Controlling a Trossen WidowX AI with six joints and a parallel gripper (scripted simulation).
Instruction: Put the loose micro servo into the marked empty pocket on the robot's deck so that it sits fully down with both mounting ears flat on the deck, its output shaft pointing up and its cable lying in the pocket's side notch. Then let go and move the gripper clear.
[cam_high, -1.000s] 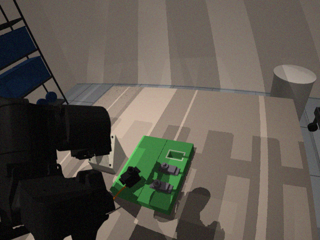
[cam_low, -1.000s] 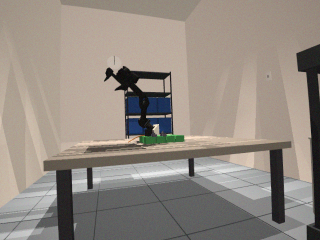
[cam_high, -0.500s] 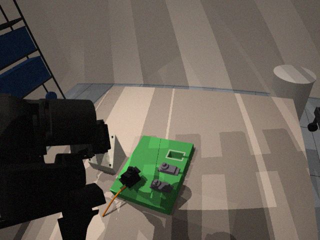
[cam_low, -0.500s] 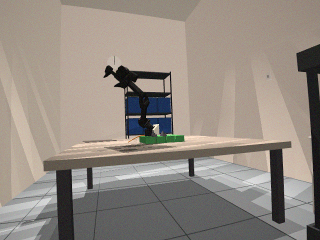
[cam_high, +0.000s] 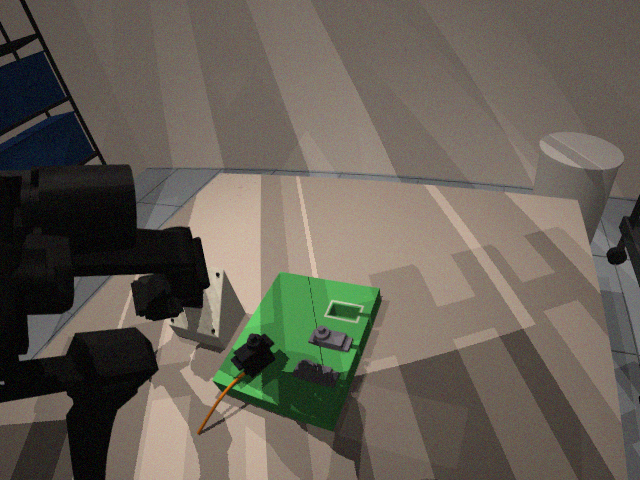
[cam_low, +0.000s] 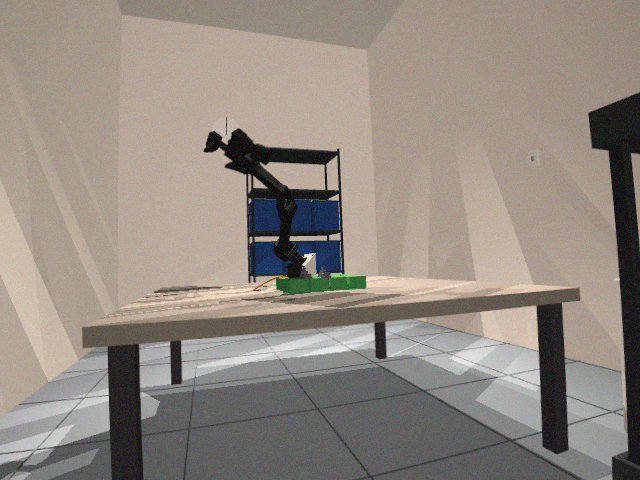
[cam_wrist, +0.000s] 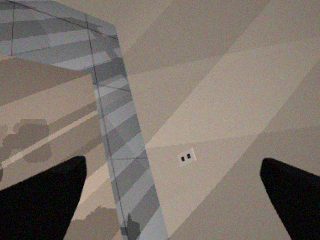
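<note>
Now: gripper tip 13 cm past the green deck, 42 cm to the right of it and 44 cm above it.
</note>
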